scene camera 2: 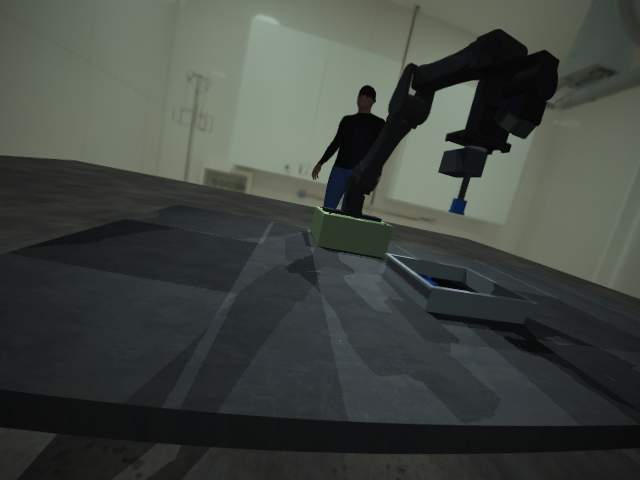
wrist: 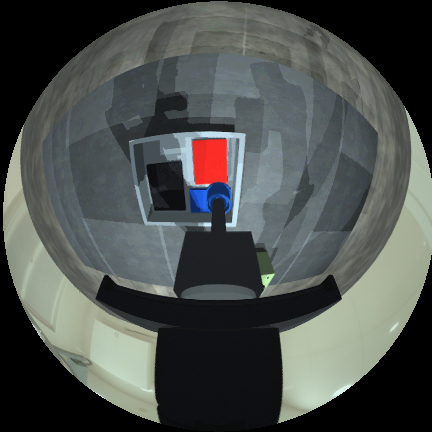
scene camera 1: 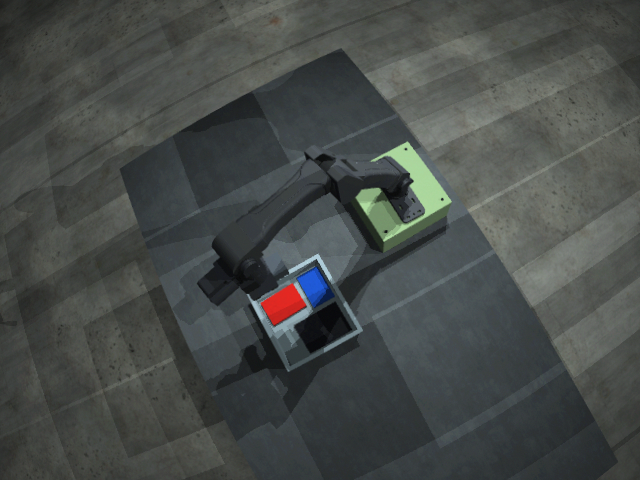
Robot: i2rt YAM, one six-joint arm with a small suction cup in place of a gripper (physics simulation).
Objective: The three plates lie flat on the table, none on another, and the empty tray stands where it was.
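Pixels of known places: hand, its tool point: [scene camera 2: 456,213] [wrist: 218,192]; arm's base, origin of its link: [scene camera 2: 351,215] [scene camera 1: 396,189].
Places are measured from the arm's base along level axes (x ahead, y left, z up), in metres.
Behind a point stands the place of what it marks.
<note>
The grey tray [scene camera 1: 325,351] {y 0.285, x 0.378, z -0.053 m} [scene camera 2: 480,305] {y 0.163, x 0.485, z -0.076 m} [wrist: 240,170] {y 0.044, x 0.415, z -0.053 m} stands on the table with three plates flat inside. The red plate [scene camera 1: 283,304] {y 0.109, x 0.421, z -0.089 m} [wrist: 210,161] {y 0.106, x 0.422, z -0.089 m} and the blue plate [scene camera 1: 313,284] {y 0.099, x 0.321, z -0.089 m} [wrist: 198,201] {y 0.134, x 0.318, z -0.089 m} lie side by side. The black plate [scene camera 1: 323,329] {y 0.224, x 0.356, z -0.090 m} [wrist: 167,185] {y 0.211, x 0.361, z -0.089 m} lies beside them, partly in shadow. My gripper, a blue suction cup [scene camera 2: 457,206] [wrist: 219,198] {y 0.094, x 0.424, z 0.083 m}, is open, with no plate on it. It hangs high above the table and overlaps part of the blue plate in the wrist view. The arm hides it in scene camera 1.
The arm's light green base block [scene camera 1: 426,178] {y 0.014, x -0.092, z 0.000 m} [scene camera 2: 354,235] {y -0.005, x 0.110, z -0.049 m} [wrist: 265,267] {y -0.084, x 0.111, z -0.029 m} stands on the table near the tray. The tray's raised walls surround the plates. A person [scene camera 2: 356,139] stands behind the base block in scene camera 2.
</note>
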